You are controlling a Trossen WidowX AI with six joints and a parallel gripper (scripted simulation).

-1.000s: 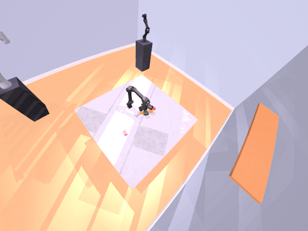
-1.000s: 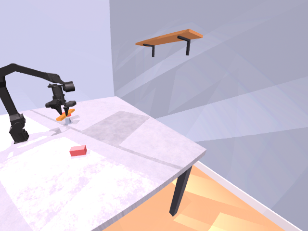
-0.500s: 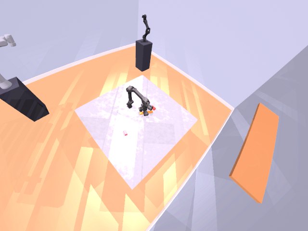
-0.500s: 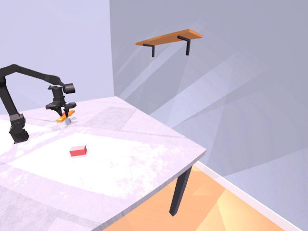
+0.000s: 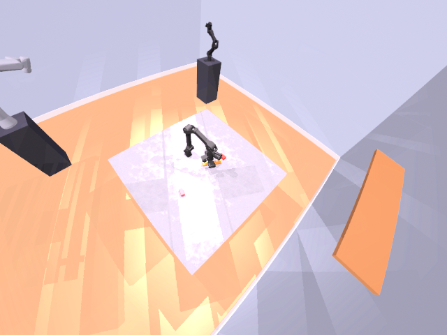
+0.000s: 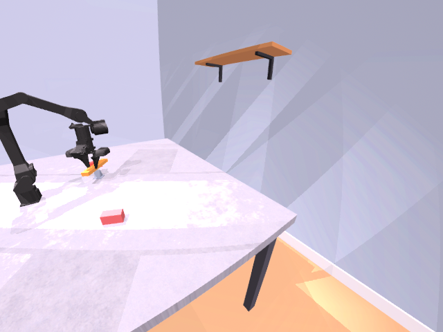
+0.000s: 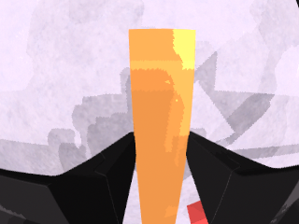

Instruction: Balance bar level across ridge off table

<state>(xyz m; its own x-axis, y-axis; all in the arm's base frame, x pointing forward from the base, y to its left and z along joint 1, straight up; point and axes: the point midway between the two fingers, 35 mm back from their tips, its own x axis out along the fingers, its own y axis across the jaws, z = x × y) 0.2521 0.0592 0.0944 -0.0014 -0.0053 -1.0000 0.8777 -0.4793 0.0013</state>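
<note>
Right now my gripper tip is 1 cm short of the orange bar and 2 cm to the right of it.
</note>
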